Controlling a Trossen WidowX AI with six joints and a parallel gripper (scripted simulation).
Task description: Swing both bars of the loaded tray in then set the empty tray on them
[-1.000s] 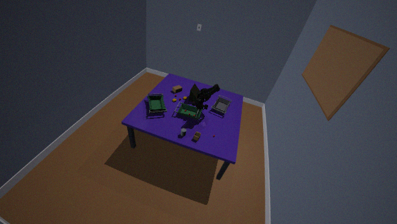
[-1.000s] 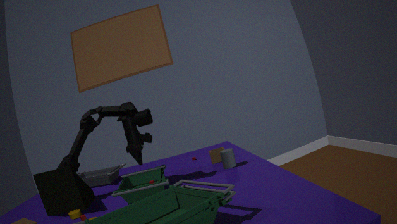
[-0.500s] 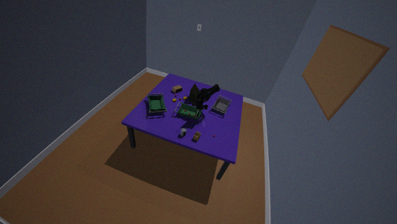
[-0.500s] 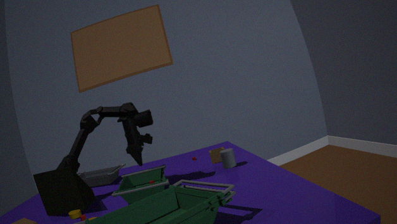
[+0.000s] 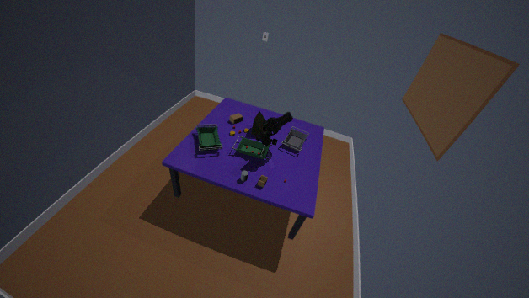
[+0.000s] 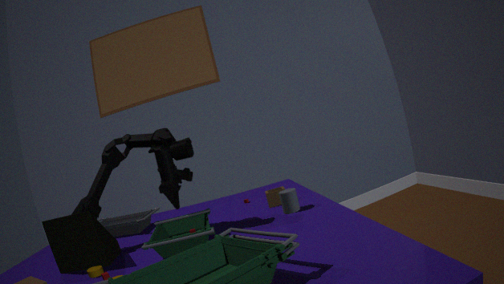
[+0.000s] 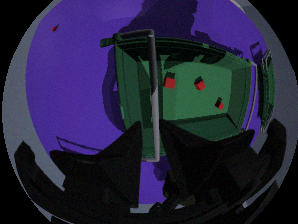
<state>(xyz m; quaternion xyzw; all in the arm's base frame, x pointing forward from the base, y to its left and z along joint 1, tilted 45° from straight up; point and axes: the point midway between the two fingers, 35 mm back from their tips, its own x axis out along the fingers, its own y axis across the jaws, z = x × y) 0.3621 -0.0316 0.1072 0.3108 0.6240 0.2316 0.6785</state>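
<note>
Right now my gripper tip is 300 mm past the grey tray, 290 mm to the right of it and 50 mm above it. The rest, counted from my gripper tip: tan block: 440 mm behind, 380 mm to the right, 60 mm below; then red block: 270 mm ahead, 230 mm to the left, 90 mm below.
</note>
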